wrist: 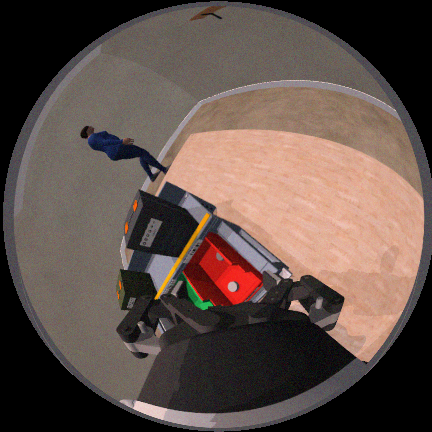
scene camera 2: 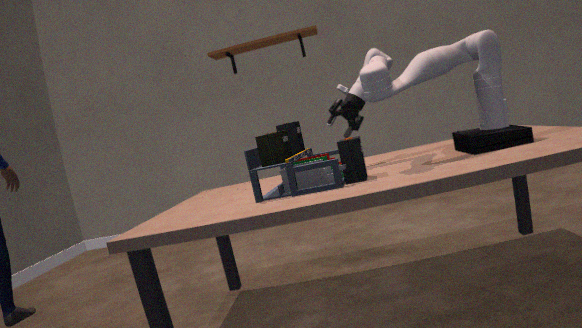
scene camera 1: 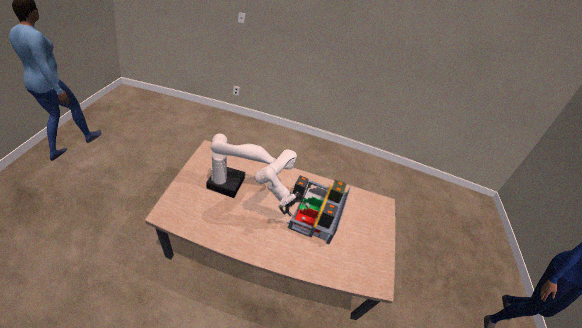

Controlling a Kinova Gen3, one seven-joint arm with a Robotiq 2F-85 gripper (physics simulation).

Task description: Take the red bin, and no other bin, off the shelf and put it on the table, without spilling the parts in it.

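Frame: origin at the arm's base, x left, y ahead, z down, level; metres.
Seen in the pictures: gripper, fingertip midpoint: [wrist: 224,284] [scene camera 2: 337,131] [scene camera 1: 298,210]; arm's base, origin of the base link: [scene camera 2: 493,127] [scene camera 1: 219,179].
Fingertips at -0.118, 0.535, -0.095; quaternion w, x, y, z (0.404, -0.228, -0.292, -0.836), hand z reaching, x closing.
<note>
Offsets run from my fingertips to a thing's top centre, as dx, dy, dz. "*": to the spot under its first point. Level surfaces: height alone.
The red bin {+0.050, +0.087, +0.072} [scene camera 1: 306,217] [scene camera 2: 320,157] [wrist: 245,276] sits in the grey shelf [scene camera 1: 301,230] [scene camera 2: 255,186] [wrist: 171,193], at its near end in scene camera 1. In the wrist view it is upright, with light round parts inside. The green bin {+0.152, +0.093, +0.072} [scene camera 1: 312,202] [wrist: 197,299] is right beside it. My gripper [scene camera 1: 296,207] [scene camera 2: 338,129] [wrist: 224,284] is open and empty. It is above the shelf's robot-side edge, apart from the red bin. In the wrist view the fingertips show on either side of the red and green bins, and the fingers hide the bins' lower edges.
A yellow bar {+0.138, +0.142, +0.041} [scene camera 1: 322,210] [wrist: 184,254] runs along the shelf behind the bins. Two dark boxes {* -0.027, +0.170, -0.054} [scene camera 1: 328,216] {+0.245, +0.203, -0.046} [scene camera 1: 338,192] stand on the shelf beyond it. Another dark box {+0.262, -0.028, +0.021} [scene camera 1: 301,184] [scene camera 2: 352,160] stands at the shelf's robot-side corner. The table {dz +0.153} [scene camera 1: 225,237] [scene camera 2: 190,215] carries everything.
</note>
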